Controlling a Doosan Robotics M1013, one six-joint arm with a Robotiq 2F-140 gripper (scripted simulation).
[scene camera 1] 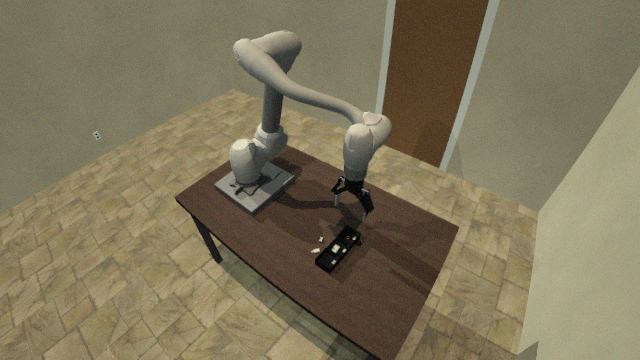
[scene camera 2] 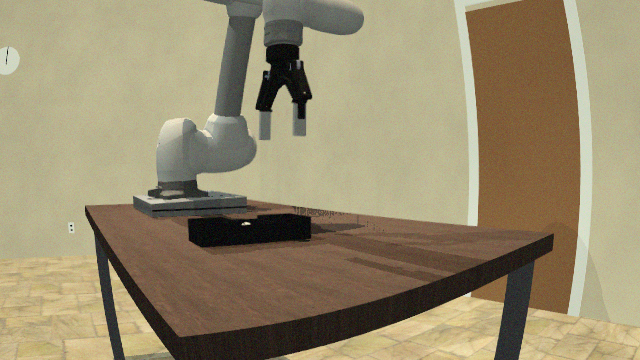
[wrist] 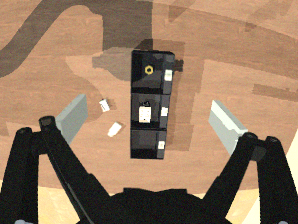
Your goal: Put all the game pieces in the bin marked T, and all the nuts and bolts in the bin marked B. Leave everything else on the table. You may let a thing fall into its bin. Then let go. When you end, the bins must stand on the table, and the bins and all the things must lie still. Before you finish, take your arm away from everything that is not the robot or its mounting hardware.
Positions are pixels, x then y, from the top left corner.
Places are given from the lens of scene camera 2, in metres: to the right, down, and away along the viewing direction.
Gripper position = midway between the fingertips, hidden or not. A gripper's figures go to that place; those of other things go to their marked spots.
my gripper (scene camera 2: 280,138): -0.08, -0.09, 0.96
black bin (scene camera 2: 204,232): -0.22, 0.10, 0.81
